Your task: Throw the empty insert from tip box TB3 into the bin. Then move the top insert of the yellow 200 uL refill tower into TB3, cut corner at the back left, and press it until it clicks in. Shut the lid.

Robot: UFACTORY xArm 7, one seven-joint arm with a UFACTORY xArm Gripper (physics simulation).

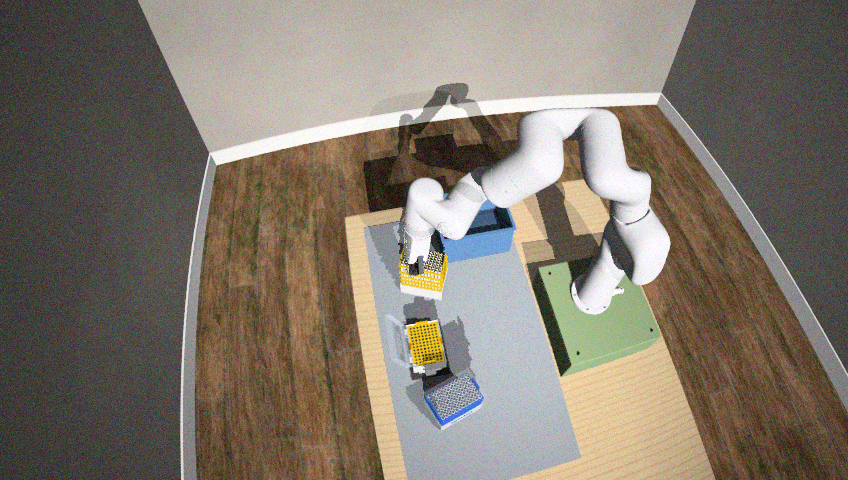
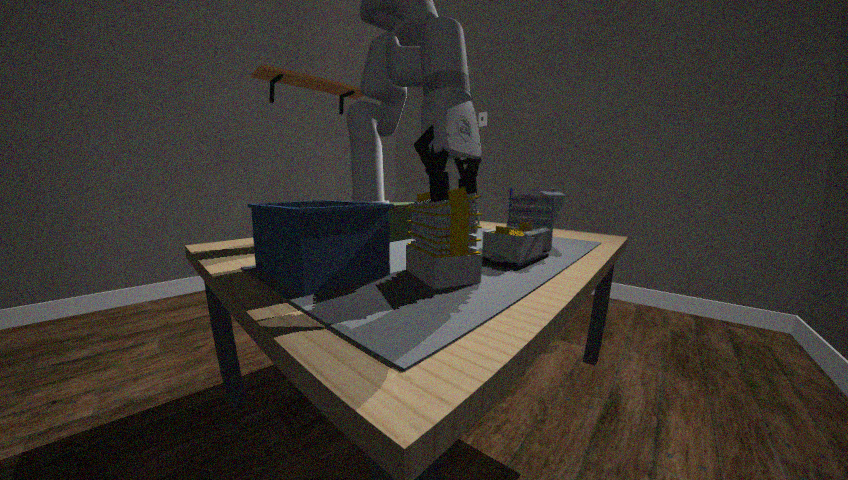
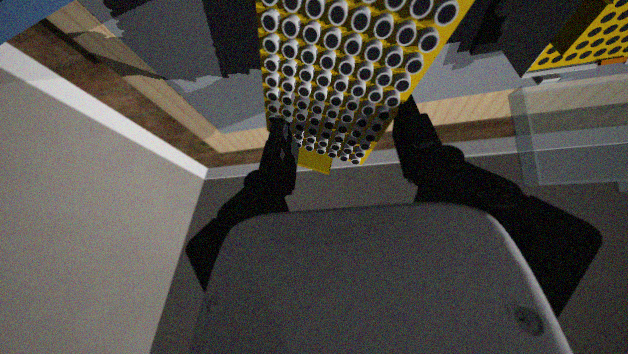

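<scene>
My gripper [image 1: 416,264] [image 2: 454,196] [image 3: 339,124] is shut on the top insert [image 3: 350,65] of the yellow refill tower [image 1: 422,282] [image 2: 461,228]. Its left finger overlaps one long edge and its right finger meets the other. The insert is full of tips and slightly turned relative to the fingers; no gap shows beneath it. The open tip box [image 1: 429,369] [image 2: 508,248] holds a yellow insert [image 1: 426,340] [image 3: 590,55] with empty holes; no label is readable. Its clear lid [image 1: 393,342] [image 3: 575,135] stands open. The blue bin [image 1: 479,243] [image 2: 321,249] [image 3: 17,15] stands beside the tower; its floor is in shadow.
A blue tip box [image 1: 455,399] with tips stands beyond the open box, turned at an angle. The green pedestal [image 1: 609,342] carries the arm base. The grey mat [image 1: 499,356] [image 2: 428,333] lies under the boxes and tower on the wooden table [image 1: 630,404] [image 2: 410,410].
</scene>
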